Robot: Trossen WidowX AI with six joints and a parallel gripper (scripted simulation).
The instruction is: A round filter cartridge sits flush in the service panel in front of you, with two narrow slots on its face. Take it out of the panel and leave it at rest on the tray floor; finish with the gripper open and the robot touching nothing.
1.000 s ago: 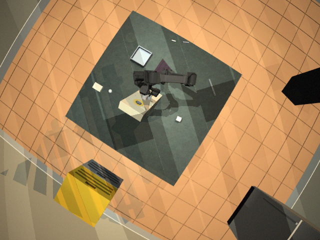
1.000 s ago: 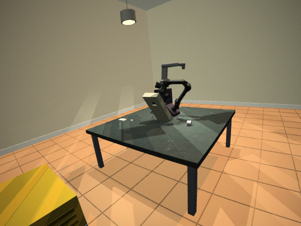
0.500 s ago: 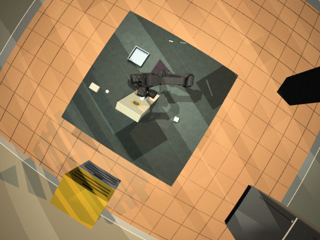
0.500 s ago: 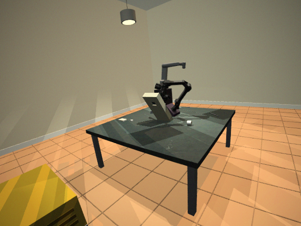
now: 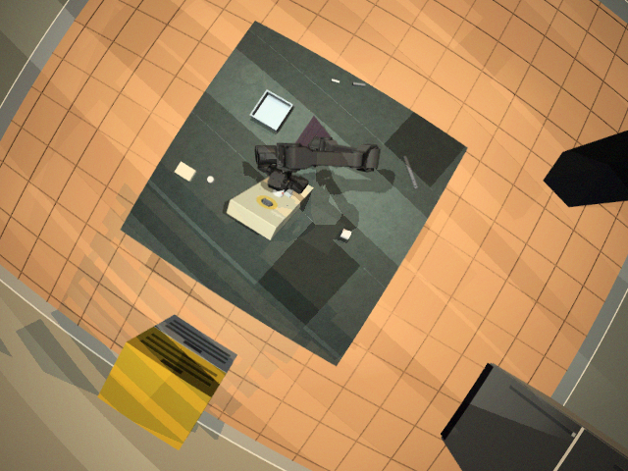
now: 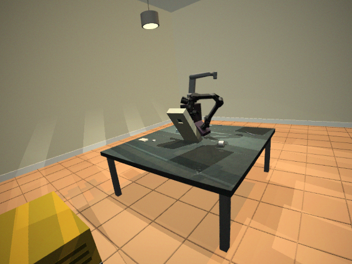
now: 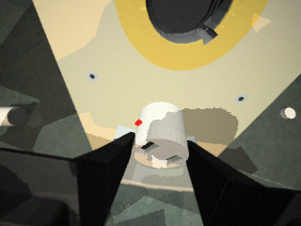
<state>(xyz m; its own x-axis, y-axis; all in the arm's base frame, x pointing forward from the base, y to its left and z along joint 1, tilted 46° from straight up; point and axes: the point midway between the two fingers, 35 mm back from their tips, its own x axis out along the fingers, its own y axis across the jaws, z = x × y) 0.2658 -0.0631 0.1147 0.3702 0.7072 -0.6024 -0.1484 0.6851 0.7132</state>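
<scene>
Right now the service panel is 4 cm ahead of my gripper tip, 2 cm below it and 1 cm to the left of it. Also, from my gripper tip: cream block (47 cm to the right, 22 cm ahead, 19 cm below); then pale blue tray (33 cm to the right, 28 cm behind, 19 cm below); then round grey filter cartridge (right at my gripper tip).
</scene>
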